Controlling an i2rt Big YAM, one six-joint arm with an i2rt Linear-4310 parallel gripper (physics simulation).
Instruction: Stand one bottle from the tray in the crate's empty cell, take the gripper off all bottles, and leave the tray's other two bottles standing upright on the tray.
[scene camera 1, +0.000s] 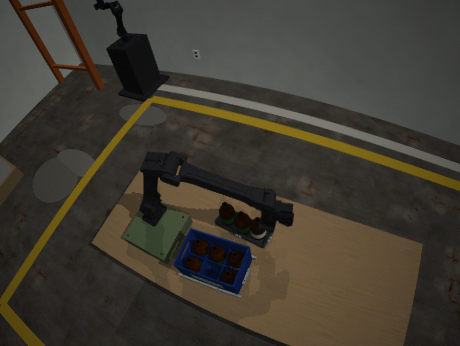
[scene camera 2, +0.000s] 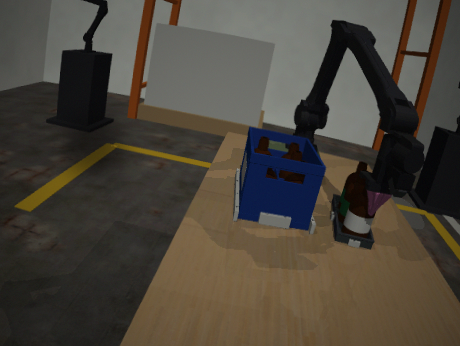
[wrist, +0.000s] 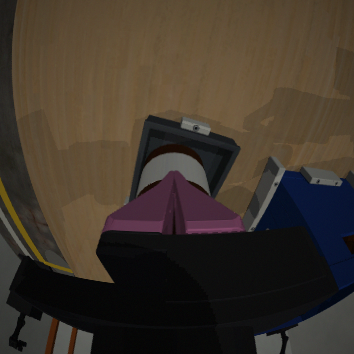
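Seen in the pictures: gripper, fingertip midpoint: (scene camera 1: 268, 228) (scene camera 2: 369, 214) (wrist: 173, 178); arm's base, origin of the base link: (scene camera 1: 154, 213).
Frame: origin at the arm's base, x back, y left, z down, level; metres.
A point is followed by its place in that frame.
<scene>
My gripper (scene camera 2: 374, 210) {x -0.542, y 0.177, z -0.012 m} (wrist: 173, 178) {x -0.542, y 0.177, z -0.012 m} is shut, its pink fingertips together with nothing between them, right beside the white-labelled brown bottle (scene camera 1: 258, 232) {x -0.514, y 0.135, z -0.025 m} (scene camera 2: 357, 223) {x -0.531, y 0.156, z 0.023 m} (wrist: 172, 164) {x -0.531, y 0.175, z 0.024 m}. That bottle stands at the outer end of the dark tray (scene camera 1: 264, 243) {x -0.548, y 0.124, z 0.049 m} (scene camera 2: 342, 236) {x -0.553, y 0.123, z 0.058 m} (wrist: 142, 150) {x -0.526, y 0.206, z 0.049 m}; its neck is hidden in the wrist view and in scene camera 2. Two green-labelled bottles (scene camera 1: 227, 214) {x -0.348, y 0.150, z -0.039 m} (scene camera 1: 243, 223) {x -0.436, y 0.141, z -0.040 m} stand upright in a row behind it on the tray. The blue crate (scene camera 2: 280, 200) {x -0.540, y -0.054, z 0.006 m} (wrist: 310, 212) {x -0.530, y 0.019, z -0.009 m} holds several brown bottles; its empty cell (scene camera 1: 213, 270) {x -0.396, y -0.097, z 0.067 m} is the middle one of the near row.
The crate and tray stand side by side on the wooden table (scene camera 1: 340, 270) {x -0.934, y 0.151, z 0.074 m} (scene camera 2: 250, 290) {x -0.841, y -0.078, z 0.075 m}, with a narrow gap between them. White brackets (scene camera 2: 275, 220) {x -0.552, y -0.054, z 0.057 m} edge the crate's base. The arm's green base plate (scene camera 1: 157, 232) {x -0.072, y -0.076, z 0.005 m} lies beside the crate.
</scene>
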